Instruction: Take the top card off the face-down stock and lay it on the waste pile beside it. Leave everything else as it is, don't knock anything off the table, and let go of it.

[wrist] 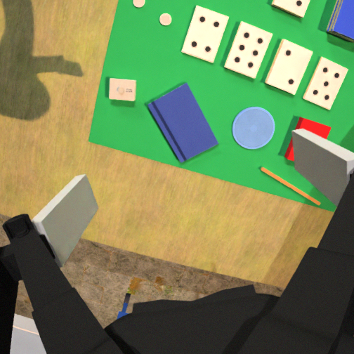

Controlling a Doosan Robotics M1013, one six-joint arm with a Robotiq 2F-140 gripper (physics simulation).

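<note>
A blue-backed stack [346, 21] with layered pale and blue edges, which looks like the face-down stock, is cut off by the right edge of the wrist view near the top. A cream card [292, 5] with dots is partly in view at the top, left of the stack; I cannot tell whether it is the waste pile. My gripper [189, 170] is wide open with nothing between its fingers. It hangs above the near edge of the green mat, well to the lower left of the stack in the view.
Dotted cards [205, 34] [248, 50] [289, 67] [325, 83] lie in a row on the green mat [150, 60]. Nearer are a dark blue book [186, 122], a light blue disc [253, 127], a red block [315, 128], an orange stick [290, 186] and a small beige box [122, 90].
</note>
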